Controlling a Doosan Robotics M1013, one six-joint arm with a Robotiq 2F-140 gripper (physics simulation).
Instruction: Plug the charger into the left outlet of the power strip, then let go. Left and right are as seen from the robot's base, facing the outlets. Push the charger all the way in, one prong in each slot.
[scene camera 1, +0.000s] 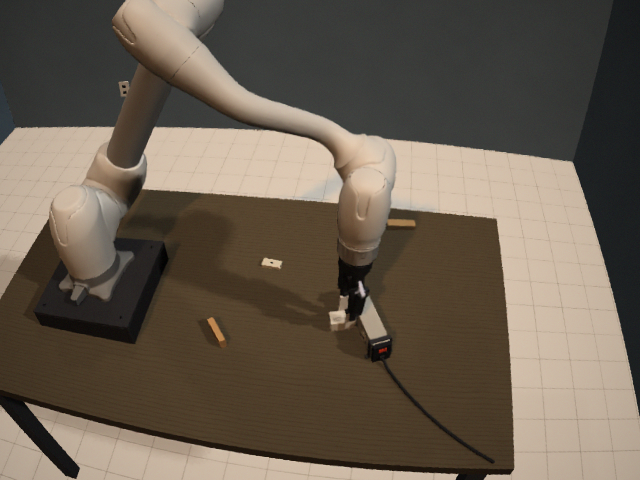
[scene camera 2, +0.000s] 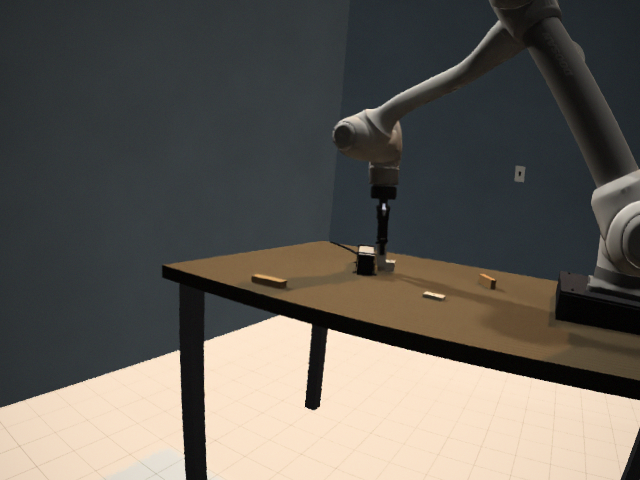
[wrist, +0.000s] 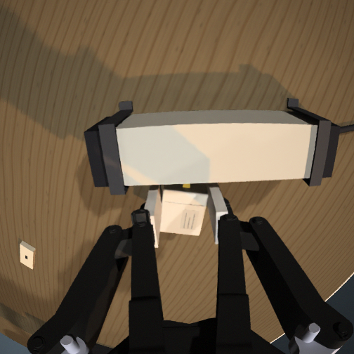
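Observation:
The white charger is between the gripper's fingers, close against the side of the power strip. A short bit of yellow prong shows at the strip's near edge in the wrist view; whether the prongs are in slots is hidden. The power strip is a pale bar with black end caps. Its outlet face is hidden in the wrist view, and the charger sits left of its middle there. My gripper is shut on the charger, with pale finger pads on both sides.
A black cord runs from the strip's red-switch end. A small pale plate lies toward the base. One orange block and another orange block lie on the table.

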